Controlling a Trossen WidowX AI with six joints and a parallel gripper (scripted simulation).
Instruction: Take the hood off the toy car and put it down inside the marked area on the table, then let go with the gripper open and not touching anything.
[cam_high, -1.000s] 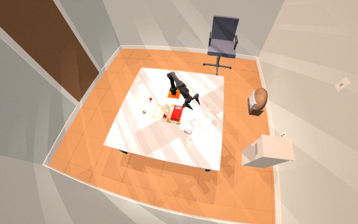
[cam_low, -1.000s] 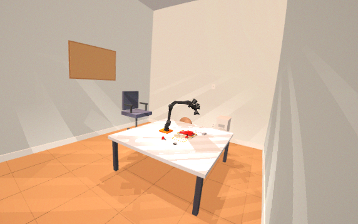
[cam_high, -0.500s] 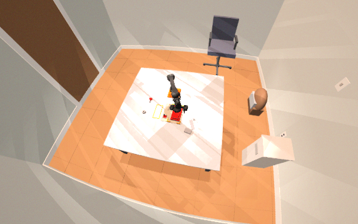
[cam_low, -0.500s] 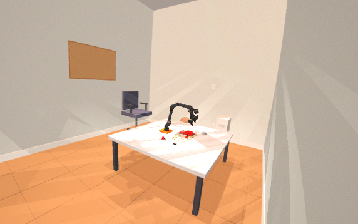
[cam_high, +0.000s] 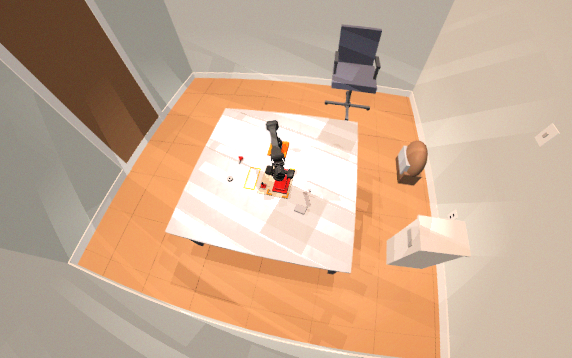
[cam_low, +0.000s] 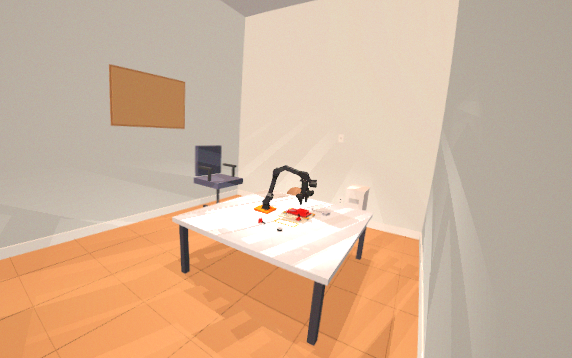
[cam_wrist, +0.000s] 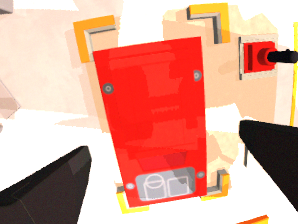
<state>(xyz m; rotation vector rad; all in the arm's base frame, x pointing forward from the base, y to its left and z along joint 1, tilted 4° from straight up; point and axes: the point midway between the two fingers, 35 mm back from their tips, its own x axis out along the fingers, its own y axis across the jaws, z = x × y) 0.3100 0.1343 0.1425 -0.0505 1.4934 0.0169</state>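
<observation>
The red hood is 70 mm below my gripper tip. The rest, counted from my gripper tip: dark wheel (400 mm to the right, 100 mm below, 50 mm ahead).
</observation>
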